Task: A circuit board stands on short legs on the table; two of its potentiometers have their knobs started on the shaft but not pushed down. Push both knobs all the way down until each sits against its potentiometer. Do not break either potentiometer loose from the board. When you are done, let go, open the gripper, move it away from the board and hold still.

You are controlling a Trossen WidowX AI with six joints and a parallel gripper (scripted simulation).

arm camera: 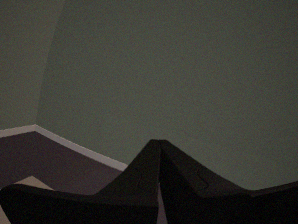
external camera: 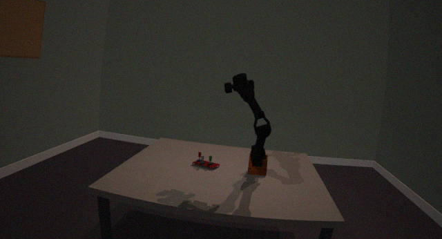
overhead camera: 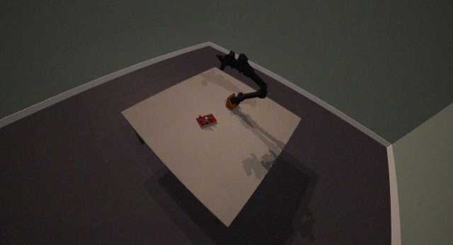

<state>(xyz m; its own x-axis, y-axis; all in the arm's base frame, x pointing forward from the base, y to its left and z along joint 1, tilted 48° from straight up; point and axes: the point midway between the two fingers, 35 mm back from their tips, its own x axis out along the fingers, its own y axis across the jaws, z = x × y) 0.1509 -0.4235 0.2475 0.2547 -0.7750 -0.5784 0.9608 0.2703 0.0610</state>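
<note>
Right now my gripper tip is 50 cm above the green knob, 12 cm short of it and 8 cm to the right of it. Also, from my gripper tip: red knob 49 cm below, 20 cm ahead, 4 cm to the left.
</note>
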